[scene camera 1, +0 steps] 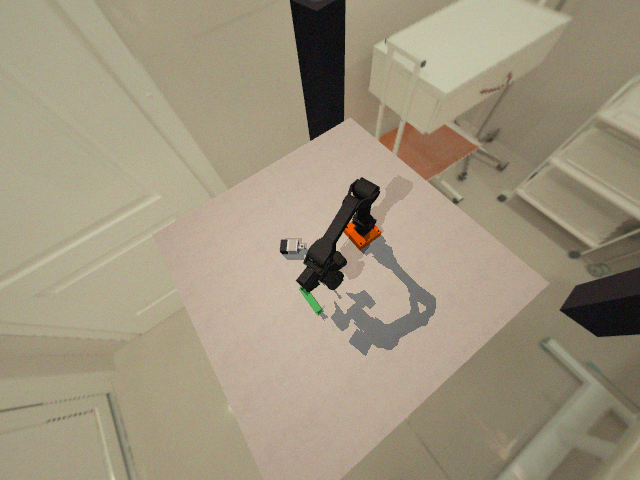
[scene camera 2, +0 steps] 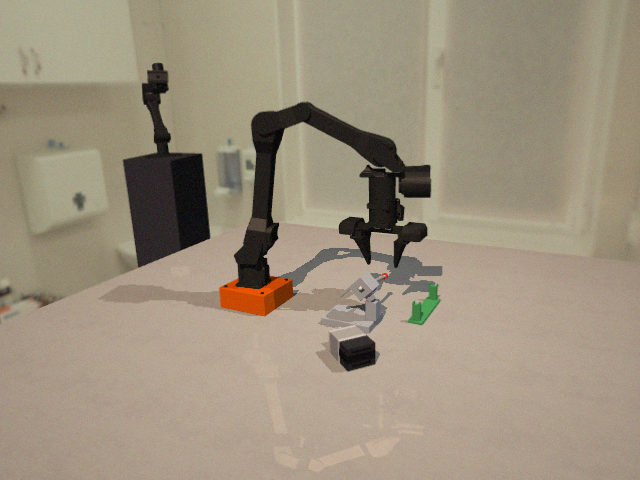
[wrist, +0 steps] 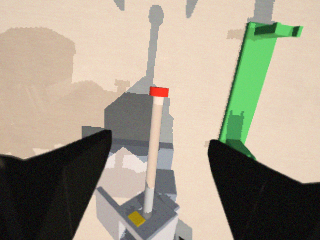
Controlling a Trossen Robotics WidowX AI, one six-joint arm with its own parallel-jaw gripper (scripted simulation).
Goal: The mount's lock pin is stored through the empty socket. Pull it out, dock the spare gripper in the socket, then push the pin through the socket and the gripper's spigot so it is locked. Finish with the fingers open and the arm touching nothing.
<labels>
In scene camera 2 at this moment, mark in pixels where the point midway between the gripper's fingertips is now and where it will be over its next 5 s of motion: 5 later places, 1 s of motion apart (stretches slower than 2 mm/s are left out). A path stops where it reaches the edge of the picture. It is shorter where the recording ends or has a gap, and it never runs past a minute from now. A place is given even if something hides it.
My gripper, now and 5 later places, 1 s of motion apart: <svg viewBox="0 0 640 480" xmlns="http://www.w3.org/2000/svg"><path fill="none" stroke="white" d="M382 265L381 286L383 281L387 276L390 273L392 267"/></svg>
</labels>
